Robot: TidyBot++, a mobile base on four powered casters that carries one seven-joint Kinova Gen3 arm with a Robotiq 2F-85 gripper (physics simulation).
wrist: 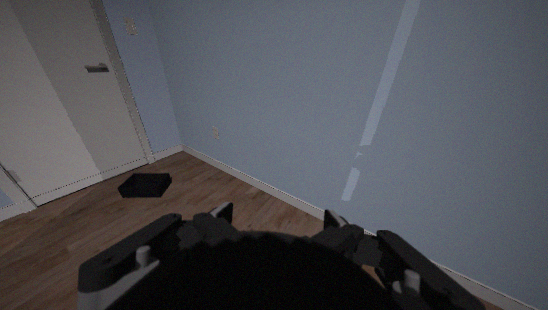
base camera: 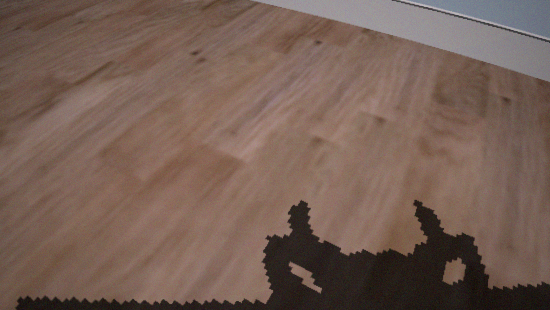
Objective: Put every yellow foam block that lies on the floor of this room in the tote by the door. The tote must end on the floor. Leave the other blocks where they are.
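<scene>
A black tote (wrist: 145, 185) sits on the floor near the door at the left of the wrist view. Its inside is dark, and I cannot tell whether anything lies in it. My gripper (wrist: 277, 216) is open, with its fingers wide apart and nothing between them. It is well short of the tote, which shows beyond and to the left of the fingers. No yellow foam block shows in the wrist view or the base camera view.
The pale door (wrist: 75, 105) with a dark handle (wrist: 97, 68) stands at the left. A blue wall (wrist: 280, 100) runs from the corner to the right, with a white baseboard (wrist: 250, 180) (base camera: 425, 42). A dark gripper-shaped shadow (base camera: 370, 280) lies on the wooden floor (base camera: 150, 125).
</scene>
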